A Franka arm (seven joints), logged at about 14 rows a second.
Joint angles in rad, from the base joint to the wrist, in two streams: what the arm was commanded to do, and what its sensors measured. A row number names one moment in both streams.
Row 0, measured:
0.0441, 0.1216, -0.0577, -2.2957, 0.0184, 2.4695, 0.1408
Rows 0 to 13, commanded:
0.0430, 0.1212, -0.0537, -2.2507, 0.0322, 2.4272, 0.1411
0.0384, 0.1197, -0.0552, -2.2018, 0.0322, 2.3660, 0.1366
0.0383, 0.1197, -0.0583, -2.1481, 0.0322, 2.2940, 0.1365
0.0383, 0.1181, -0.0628, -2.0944, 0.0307, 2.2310, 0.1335
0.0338, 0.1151, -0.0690, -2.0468, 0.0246, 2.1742, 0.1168
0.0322, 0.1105, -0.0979, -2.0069, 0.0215, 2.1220, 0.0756
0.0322, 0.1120, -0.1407, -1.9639, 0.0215, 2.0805, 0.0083
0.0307, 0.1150, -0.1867, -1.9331, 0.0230, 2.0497, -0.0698
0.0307, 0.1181, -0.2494, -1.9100, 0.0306, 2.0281, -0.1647
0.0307, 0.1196, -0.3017, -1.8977, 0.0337, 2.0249, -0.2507
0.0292, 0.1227, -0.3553, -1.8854, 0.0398, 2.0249, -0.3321
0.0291, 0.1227, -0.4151, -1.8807, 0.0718, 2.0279, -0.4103
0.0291, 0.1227, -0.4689, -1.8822, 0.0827, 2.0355, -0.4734
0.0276, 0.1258, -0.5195, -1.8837, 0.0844, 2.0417, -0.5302
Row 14, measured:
0.0232, 0.1144, -0.4471, -1.9033, 0.0570, 2.0522, -0.4288
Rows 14 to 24, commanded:
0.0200, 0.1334, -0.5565, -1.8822, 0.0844, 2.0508, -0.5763
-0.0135, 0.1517, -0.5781, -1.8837, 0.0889, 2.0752, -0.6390
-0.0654, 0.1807, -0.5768, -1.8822, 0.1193, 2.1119, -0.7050
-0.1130, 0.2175, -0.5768, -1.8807, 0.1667, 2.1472, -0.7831
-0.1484, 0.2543, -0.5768, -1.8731, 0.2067, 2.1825, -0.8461
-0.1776, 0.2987, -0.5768, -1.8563, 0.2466, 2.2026, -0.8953
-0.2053, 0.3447, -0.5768, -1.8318, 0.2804, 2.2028, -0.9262
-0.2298, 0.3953, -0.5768, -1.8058, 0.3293, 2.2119, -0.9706
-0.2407, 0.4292, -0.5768, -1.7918, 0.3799, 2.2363, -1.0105
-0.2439, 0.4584, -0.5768, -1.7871, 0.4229, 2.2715, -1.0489
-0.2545, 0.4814, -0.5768, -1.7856, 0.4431, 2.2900, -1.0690
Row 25, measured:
-0.2364, 0.4123, -0.5837, -1.8389, 0.3840, 2.2612, -1.0181
